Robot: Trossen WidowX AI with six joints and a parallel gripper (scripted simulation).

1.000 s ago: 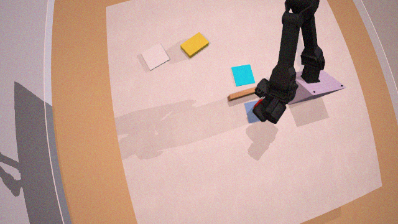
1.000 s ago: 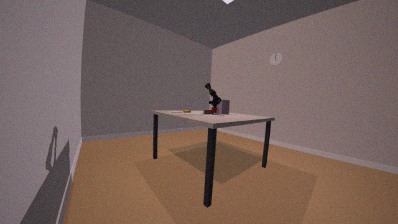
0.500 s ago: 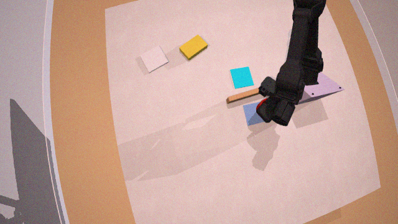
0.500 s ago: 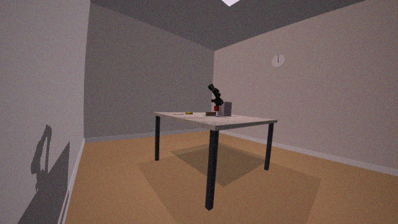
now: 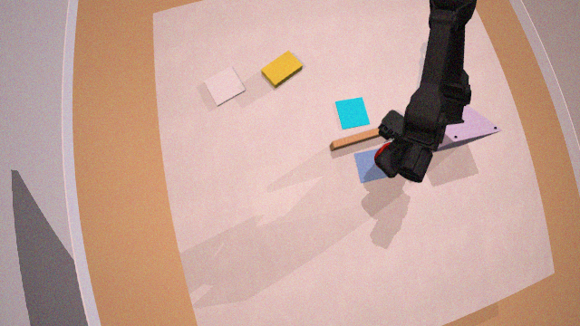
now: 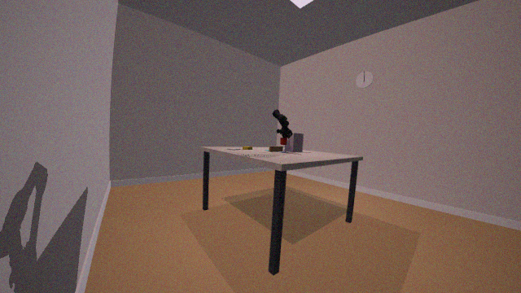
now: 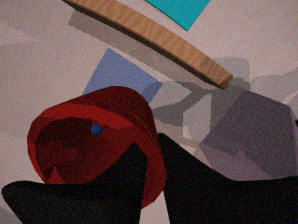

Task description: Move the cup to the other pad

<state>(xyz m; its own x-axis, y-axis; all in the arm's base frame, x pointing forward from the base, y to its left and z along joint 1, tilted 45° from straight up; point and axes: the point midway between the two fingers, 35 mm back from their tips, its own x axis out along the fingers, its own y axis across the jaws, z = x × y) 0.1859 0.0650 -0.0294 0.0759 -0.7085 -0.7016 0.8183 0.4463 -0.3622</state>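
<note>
My gripper tip is now 150 mm to the left of the cyan pad, 130 mm above it and 60 mm short of it. Also, from my gripper tip: red cup 20 mm to the left, 20 mm ahead; blue pad 130 mm below, 40 mm ahead, 20 mm to the left; wooden bar 100 mm below, 60 mm to the right, 50 mm ahead.
</note>
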